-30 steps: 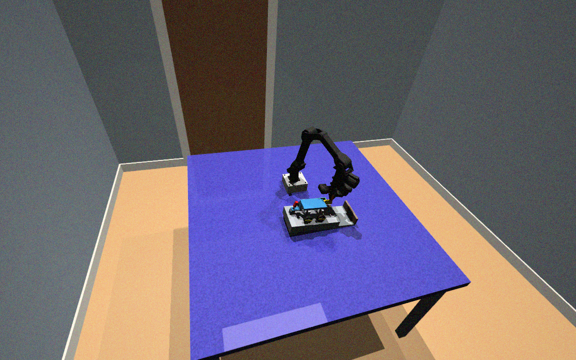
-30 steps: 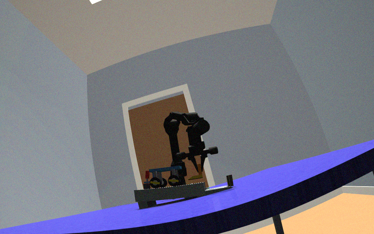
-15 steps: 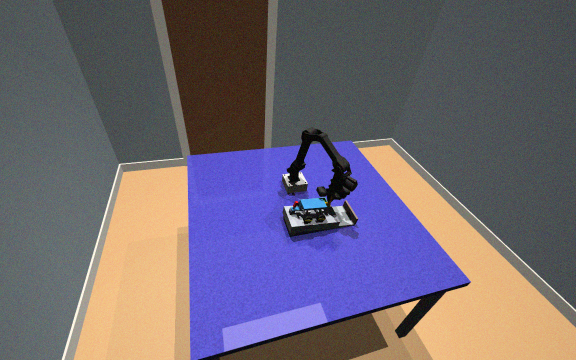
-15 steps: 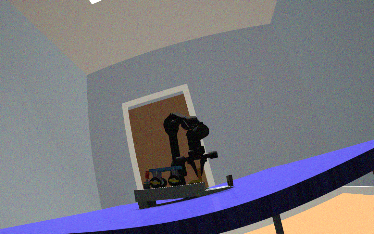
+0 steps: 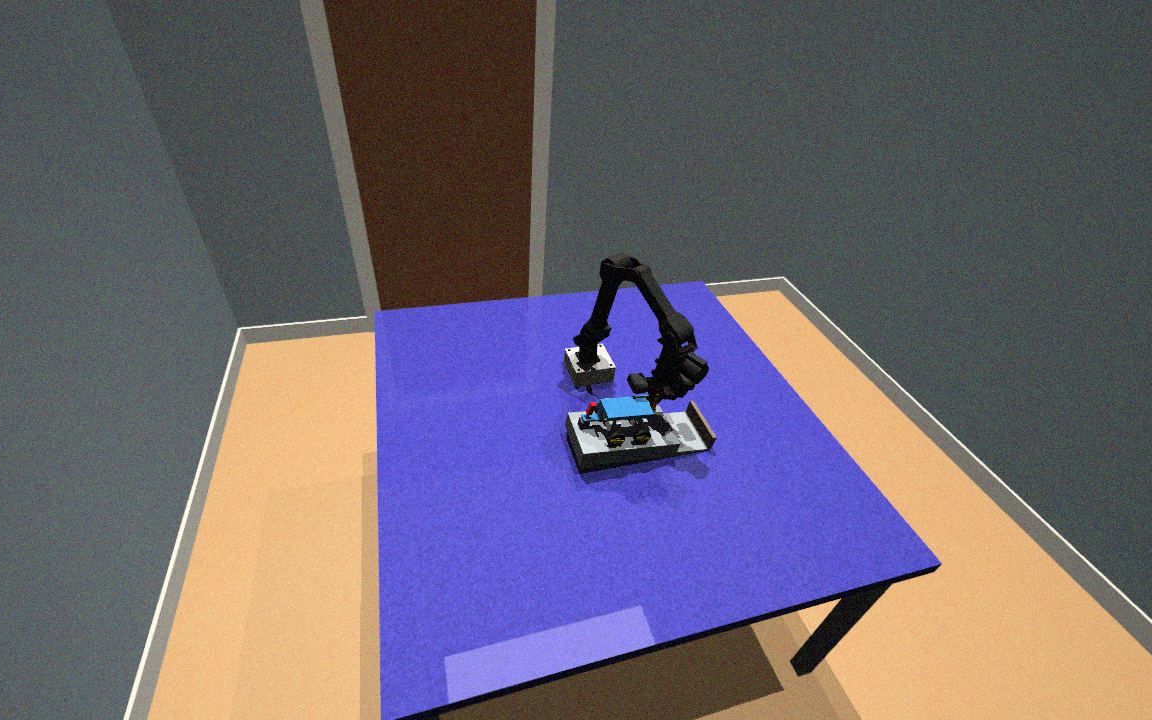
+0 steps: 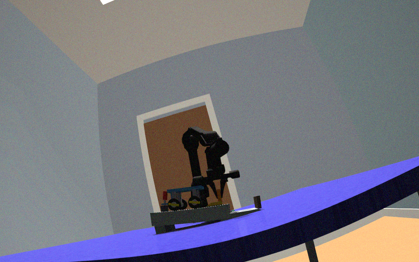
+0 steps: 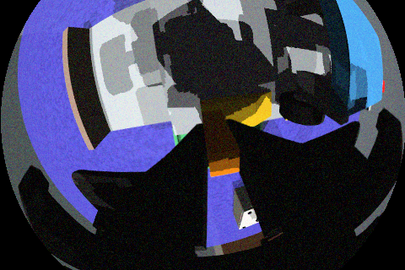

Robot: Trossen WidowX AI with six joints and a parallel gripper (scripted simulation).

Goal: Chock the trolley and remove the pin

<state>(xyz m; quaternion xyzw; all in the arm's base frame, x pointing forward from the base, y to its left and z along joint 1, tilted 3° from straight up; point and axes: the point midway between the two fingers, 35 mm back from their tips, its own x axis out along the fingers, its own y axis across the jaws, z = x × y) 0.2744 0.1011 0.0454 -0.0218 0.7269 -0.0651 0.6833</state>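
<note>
The red-headed stop pin is 3 cm ahead of my gripper tip, 21 cm to the right of it and 4 cm above it. The rest, counted from my gripper tip: brown end stop: 7 cm ahead, 13 cm to the left, 6 cm below; then yellow chock: 2 cm to the right, 1 cm below; then trolley: 5 cm ahead, 12 cm to the right, 2 cm above.
</note>
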